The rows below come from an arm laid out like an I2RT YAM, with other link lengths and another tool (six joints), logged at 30 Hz.
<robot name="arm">
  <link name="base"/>
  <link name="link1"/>
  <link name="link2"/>
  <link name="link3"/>
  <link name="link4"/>
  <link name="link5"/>
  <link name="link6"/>
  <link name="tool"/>
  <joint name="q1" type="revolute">
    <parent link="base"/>
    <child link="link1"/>
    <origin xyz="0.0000 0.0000 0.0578"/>
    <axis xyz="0 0 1"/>
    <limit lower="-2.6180" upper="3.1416"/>
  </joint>
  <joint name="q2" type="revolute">
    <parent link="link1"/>
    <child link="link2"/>
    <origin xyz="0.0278 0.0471 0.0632"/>
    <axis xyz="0 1 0"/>
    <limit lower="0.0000" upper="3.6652"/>
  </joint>
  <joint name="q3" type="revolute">
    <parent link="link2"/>
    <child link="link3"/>
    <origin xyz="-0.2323 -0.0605 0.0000"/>
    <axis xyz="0 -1 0"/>
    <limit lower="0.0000" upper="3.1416"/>
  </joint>
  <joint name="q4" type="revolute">
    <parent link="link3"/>
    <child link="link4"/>
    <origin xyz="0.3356 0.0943 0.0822"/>
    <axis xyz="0 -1 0"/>
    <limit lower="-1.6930" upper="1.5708"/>
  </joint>
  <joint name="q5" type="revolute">
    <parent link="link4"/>
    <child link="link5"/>
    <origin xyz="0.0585 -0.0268 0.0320"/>
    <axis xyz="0 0 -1"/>
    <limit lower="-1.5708" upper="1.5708"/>
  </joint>
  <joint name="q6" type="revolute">
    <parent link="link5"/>
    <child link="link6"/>
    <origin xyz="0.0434 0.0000 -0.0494"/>
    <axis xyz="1 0 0"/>
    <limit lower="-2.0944" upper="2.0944"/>
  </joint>
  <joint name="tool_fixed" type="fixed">
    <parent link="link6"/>
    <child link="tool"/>
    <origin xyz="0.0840 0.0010 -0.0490" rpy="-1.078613 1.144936 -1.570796"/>
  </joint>
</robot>
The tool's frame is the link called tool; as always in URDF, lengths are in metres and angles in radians.
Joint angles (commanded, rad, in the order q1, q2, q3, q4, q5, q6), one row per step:
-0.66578 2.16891 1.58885 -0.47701 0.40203 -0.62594
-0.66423 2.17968 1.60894 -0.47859 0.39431 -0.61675
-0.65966 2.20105 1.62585 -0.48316 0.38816 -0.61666
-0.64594 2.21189 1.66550 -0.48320 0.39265 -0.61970
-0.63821 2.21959 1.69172 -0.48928 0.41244 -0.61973
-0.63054 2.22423 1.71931 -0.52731 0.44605 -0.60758
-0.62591 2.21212 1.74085 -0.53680 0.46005 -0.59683
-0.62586 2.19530 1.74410 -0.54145 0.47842 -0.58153
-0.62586 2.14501 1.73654 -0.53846 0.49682 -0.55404
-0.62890 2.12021 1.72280 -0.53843 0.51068 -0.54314
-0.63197 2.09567 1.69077 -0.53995 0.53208 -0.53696
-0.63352 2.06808 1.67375 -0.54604 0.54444 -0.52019
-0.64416 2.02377 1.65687 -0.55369 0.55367 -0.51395
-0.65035 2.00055 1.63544 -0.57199 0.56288 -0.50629
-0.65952 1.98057 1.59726 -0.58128 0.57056 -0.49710
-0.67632 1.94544 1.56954 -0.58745 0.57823 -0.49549
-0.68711 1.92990 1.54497 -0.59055 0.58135 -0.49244
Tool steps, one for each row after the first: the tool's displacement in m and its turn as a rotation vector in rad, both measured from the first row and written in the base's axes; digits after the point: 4 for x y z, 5 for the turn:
0.0049 -0.0013 0.0011 0.00160 -0.01562 -0.00199
0.0085 -0.0003 -0.0039 0.01144 -0.01182 0.00547
0.0207 -0.0013 0.0054 -0.00951 -0.03040 0.01959
0.0258 -0.0025 0.0121 -0.03053 -0.03001 0.01736
0.0257 -0.0012 0.0205 -0.04320 -0.00791 -0.00135
0.0298 -0.0024 0.0349 -0.06575 -0.02701 -0.01261
0.0290 -0.0034 0.0454 -0.08560 -0.03979 -0.03413
0.0282 -0.0038 0.0687 -0.12090 -0.08573 -0.06585
0.0240 -0.0040 0.0767 -0.13551 -0.09501 -0.08475
0.0155 -0.0021 0.0779 -0.14492 -0.08091 -0.10345
0.0105 -0.0002 0.0852 -0.15424 -0.08953 -0.12422
0.0024 -0.0019 0.1006 -0.17130 -0.10498 -0.14510
-0.0064 0.0000 0.1032 -0.16836 -0.09121 -0.16114
-0.0175 0.0022 0.0980 -0.15849 -0.06968 -0.17992
-0.0294 0.0001 0.1042 -0.16510 -0.06669 -0.20183
-0.0377 -0.0002 0.1021 -0.16082 -0.05612 -0.21588

